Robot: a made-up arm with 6 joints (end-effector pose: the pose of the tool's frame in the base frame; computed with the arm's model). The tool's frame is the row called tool. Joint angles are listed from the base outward.
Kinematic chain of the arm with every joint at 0, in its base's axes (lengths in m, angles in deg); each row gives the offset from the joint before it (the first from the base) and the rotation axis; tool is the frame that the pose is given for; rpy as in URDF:
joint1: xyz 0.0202 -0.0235 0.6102 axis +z
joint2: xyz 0.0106 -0.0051 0.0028 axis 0 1 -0.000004
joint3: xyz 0.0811 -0.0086 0.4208 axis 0 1 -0.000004
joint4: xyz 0.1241 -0.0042 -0.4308 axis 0 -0.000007 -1
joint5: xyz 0.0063 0.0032 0.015 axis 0 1 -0.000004
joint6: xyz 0.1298 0.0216 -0.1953 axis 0 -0.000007 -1
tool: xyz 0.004 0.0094 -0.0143 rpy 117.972 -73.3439 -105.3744
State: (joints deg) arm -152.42 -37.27 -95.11 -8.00 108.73 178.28
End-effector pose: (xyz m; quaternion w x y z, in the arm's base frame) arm -0.2080 -0.1030 1.2323 0.7848 0.3244 -0.5226 0.0763
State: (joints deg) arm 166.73 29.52 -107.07 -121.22 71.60 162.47
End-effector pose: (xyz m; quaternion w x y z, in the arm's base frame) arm -0.8391 0.3388 0.9948 0.0351 0.8065 -0.4253 -0.4092
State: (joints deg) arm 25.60 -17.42 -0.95 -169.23 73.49 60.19
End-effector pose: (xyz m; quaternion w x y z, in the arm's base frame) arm 0.4227 0.0891 0.5458 0.0392 -0.1600 0.4092 -0.8974
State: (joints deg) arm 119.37 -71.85 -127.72 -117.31 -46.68 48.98
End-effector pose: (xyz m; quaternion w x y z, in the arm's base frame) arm 0.0956 -0.5559 1.2586 0.9267 -0.1857 0.3109 0.1002
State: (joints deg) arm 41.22 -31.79 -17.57 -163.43 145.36 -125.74
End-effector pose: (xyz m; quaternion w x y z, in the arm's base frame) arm 0.3138 0.1010 1.0536 0.7461 -0.3607 0.3877 0.4037
